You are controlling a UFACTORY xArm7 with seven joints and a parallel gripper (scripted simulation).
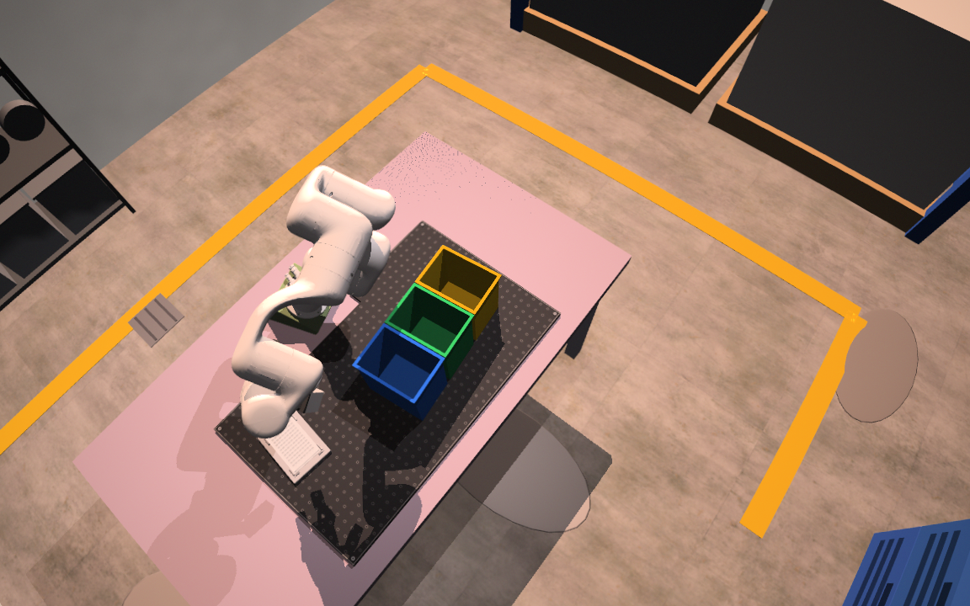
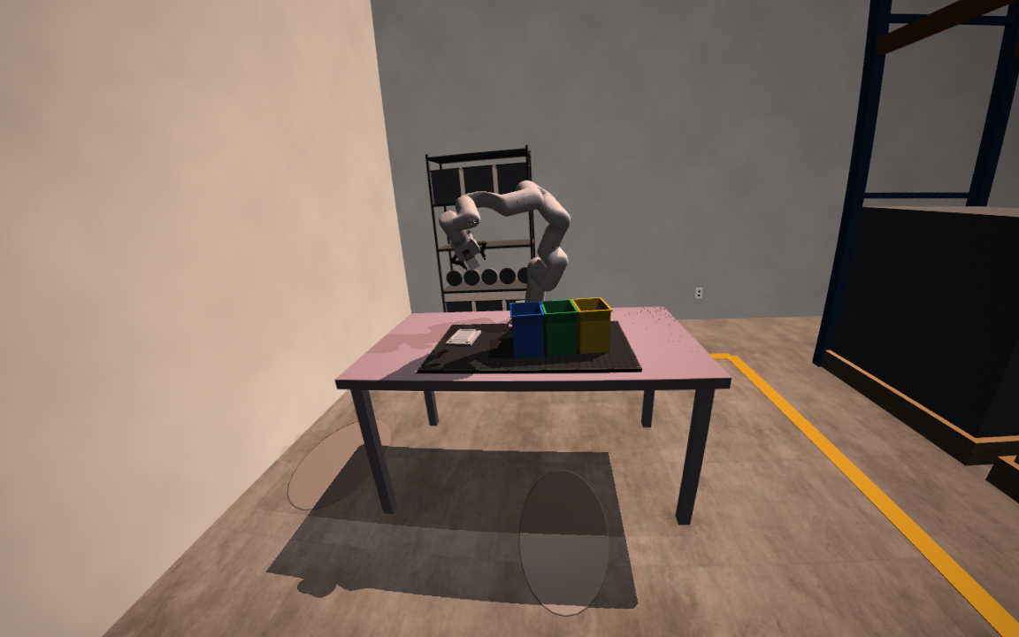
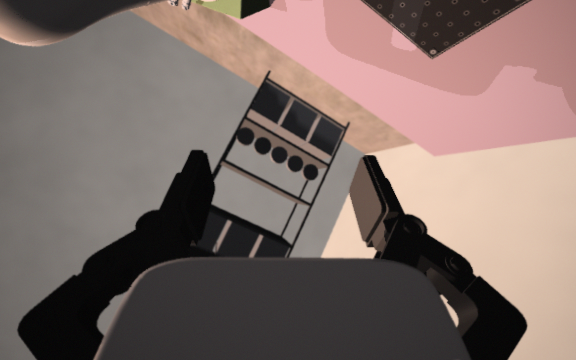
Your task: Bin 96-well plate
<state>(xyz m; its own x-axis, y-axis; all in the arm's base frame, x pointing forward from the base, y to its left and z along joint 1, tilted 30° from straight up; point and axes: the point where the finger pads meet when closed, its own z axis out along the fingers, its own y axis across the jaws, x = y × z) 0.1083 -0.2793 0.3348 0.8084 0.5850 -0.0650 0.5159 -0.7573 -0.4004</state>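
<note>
The 96-well plate is 34 cm below my hand, 8 cm to the right of it and 3 cm ahead of it. Round my hand: plate nest N1: 35 cm below, 8 cm to the right, 3 cm ahead; then green bin: 37 cm to the left, 27 cm below, 7 cm ahead; then blue bin: 27 cm below, 25 cm to the left, 11 cm ahead.
</note>
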